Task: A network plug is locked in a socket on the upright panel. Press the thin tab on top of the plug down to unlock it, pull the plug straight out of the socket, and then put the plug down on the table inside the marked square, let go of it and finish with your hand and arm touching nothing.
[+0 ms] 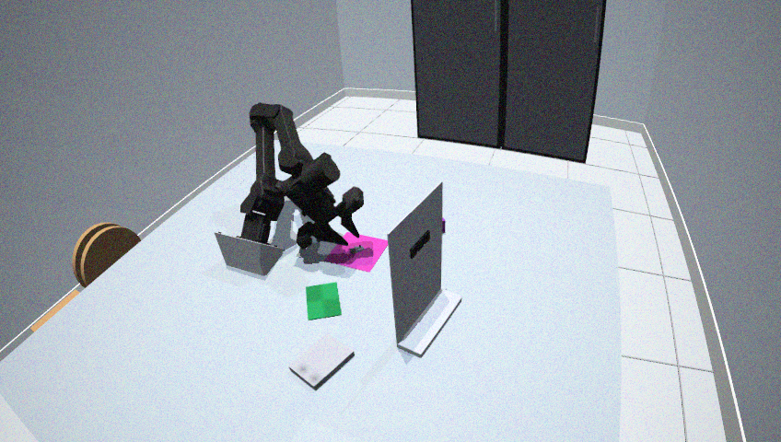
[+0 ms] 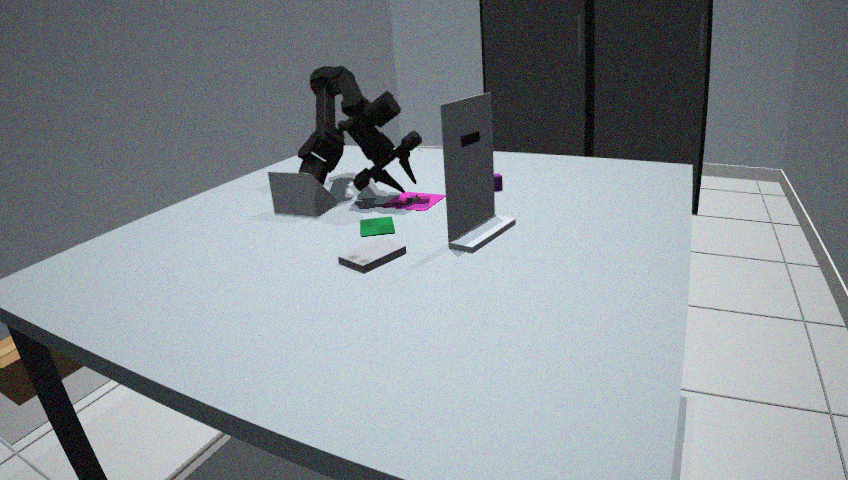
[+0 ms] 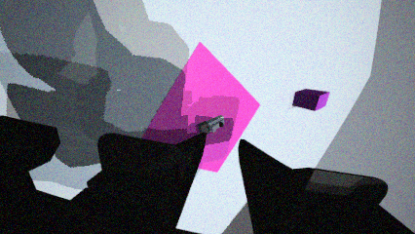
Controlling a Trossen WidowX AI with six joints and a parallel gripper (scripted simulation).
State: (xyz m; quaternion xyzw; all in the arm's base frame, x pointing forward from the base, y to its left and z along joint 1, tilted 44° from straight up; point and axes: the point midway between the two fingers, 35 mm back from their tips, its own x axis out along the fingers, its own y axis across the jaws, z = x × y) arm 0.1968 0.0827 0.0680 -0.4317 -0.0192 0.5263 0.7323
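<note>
Now: the network plug 3 cm below my gripper tip and 1 cm to the left of it. The rest, counted from my gripper tip: grey upright panel 23 cm ahead, 14 cm to the right, 9 cm above; flat grey slab 32 cm to the right, 9 cm ahead, 3 cm below; magenta square 3 cm below, 1 cm to the left.
</note>
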